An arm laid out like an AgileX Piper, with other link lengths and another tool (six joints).
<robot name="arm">
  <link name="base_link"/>
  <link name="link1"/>
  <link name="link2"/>
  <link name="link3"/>
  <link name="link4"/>
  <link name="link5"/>
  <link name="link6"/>
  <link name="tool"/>
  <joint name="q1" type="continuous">
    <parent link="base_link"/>
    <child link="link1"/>
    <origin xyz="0 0 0.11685" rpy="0 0 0"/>
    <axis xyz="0 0 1"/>
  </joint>
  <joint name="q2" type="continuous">
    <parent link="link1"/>
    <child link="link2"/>
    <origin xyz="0 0 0" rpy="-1.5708 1.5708 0"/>
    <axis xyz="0 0 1"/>
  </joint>
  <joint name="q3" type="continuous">
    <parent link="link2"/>
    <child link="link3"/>
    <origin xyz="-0.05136 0.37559 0" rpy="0 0 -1.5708"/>
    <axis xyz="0 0 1"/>
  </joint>
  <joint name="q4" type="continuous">
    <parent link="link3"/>
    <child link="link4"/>
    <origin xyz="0.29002 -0.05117 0" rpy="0.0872 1.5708 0"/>
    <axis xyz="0 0 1"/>
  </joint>
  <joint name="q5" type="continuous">
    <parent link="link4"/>
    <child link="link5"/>
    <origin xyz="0 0 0" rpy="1.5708 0 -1.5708"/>
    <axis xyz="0 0 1"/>
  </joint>
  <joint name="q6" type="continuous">
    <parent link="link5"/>
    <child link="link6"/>
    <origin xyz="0 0.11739 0" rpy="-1.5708 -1.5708 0"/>
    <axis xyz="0 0 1"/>
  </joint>
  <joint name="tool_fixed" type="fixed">
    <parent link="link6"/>
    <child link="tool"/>
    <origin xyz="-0.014 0.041 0.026" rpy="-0.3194 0 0.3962"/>
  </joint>
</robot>
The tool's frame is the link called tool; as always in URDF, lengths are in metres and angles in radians. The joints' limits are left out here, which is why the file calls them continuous.
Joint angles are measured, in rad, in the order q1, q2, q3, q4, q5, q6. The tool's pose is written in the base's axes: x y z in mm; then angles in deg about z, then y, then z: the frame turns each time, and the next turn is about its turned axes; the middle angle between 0 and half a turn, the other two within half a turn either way. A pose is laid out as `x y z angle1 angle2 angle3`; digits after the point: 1 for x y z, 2 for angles.
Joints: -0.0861, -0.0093, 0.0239, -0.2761, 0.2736, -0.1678
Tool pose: 62.8 -11.5 226.7 -8.29 82.64 87.04
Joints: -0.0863, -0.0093, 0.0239, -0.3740, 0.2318, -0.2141
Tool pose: 62.6 -6.8 232.6 -6.27 80.25 78.78
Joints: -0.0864, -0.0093, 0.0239, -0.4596, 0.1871, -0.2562
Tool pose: 62.2 -1.2 238.0 -3.90 78.08 71.30
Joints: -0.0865, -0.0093, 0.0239, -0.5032, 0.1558, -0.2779
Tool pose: 61.7 2.6 241.4 -2.30 76.72 67.37
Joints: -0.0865, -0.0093, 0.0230, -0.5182, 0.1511, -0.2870
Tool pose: 61.6 3.6 242.1 -1.87 76.54 65.94
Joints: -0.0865, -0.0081, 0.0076, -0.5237, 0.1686, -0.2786
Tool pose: 61.0 2.1 246.6 -2.47 76.55 66.15
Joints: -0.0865, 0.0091, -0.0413, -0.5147, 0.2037, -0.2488
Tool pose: 59.7 -1.6 263.1 -4.07 76.25 68.52
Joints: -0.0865, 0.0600, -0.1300, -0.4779, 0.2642, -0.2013
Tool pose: 60.2 -8.3 291.4 -6.80 76.88 73.67
